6 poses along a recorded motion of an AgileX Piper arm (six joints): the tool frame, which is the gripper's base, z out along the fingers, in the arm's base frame.
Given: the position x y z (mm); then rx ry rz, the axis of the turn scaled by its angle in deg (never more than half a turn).
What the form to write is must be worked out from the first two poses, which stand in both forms.
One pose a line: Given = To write
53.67 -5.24 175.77 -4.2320 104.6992 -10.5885 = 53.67 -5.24 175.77 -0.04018 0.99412 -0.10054 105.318
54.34 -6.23 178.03 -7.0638 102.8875 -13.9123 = 54.34 -6.23 178.03 -0.06788 0.98870 -0.13369 104.064
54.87 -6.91 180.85 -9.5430 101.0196 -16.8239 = 54.87 -6.91 180.85 -0.09278 0.98216 -0.16357 102.855
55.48 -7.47 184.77 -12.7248 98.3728 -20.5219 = 55.48 -7.47 184.77 -0.12562 0.97117 -0.20260 101.293
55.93 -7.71 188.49 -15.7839 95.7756 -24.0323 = 55.93 -7.71 188.49 -0.15784 0.95777 -0.24033 99.998
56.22 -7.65 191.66 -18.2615 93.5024 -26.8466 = 56.22 -7.65 191.66 -0.18450 0.94467 -0.27123 98.979
